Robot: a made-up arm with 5 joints. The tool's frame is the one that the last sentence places.
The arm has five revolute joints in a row. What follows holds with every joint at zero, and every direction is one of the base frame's.
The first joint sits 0.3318 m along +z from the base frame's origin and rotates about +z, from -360 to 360 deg.
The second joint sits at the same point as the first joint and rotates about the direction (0, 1, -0.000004), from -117.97 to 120 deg.
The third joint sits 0.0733 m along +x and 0.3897 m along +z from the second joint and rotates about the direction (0, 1, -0.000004), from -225 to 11 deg.
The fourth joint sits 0.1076 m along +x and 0.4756 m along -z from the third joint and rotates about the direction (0, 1, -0.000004), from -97 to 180 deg.
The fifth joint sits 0.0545 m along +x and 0.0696 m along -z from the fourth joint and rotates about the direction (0, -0.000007, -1), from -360 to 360 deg.
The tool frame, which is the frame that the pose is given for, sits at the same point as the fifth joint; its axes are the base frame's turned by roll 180, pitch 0 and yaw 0 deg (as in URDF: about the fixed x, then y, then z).
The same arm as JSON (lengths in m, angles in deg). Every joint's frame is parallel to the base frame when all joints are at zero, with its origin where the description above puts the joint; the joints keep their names.
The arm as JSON. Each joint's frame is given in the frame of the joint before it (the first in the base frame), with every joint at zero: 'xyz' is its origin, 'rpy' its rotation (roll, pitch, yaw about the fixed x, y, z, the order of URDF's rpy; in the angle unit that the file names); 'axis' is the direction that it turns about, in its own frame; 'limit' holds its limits. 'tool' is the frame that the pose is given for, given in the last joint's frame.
{"units": {"length": "m", "angle": "deg"}, "joints": [
  {"name": "joint 1", "type": "revolute", "origin": {"xyz": [0.0, 0.0, 0.3318], "rpy": [0.0, 0.0, 0.0]}, "axis": [0.0, 0.0, 1.0], "limit": {"lower": -360.0, "upper": 360.0}},
  {"name": "joint 2", "type": "revolute", "origin": {"xyz": [0.0, 0.0, 0.0], "rpy": [0.0, 0.0, 0.0]}, "axis": [0.0, 1.0, 0.0], "limit": {"lower": -117.97, "upper": 120.0}},
  {"name": "joint 3", "type": "revolute", "origin": {"xyz": [0.0733, 0.0, 0.3897], "rpy": [0.0, 0.0, 0.0]}, "axis": [0.0, 1.0, 0.0], "limit": {"lower": -225.0, "upper": 11.0}},
  {"name": "joint 4", "type": "revolute", "origin": {"xyz": [0.1076, 0.0, -0.4756], "rpy": [0.0, 0.0, 0.0]}, "axis": [0.0, 1.0, 0.0], "limit": {"lower": -97.0, "upper": 180.0}},
  {"name": "joint 5", "type": "revolute", "origin": {"xyz": [0.0545, 0.0, -0.0696], "rpy": [0.0, 0.0, 0.0]}, "axis": [0.0, 0.0, -1.0], "limit": {"lower": -360.0, "upper": 360.0}}
], "tool": {"origin": {"xyz": [0.0, 0.0, 0.0], "rpy": [180.0, 0.0, 0.0]}}}

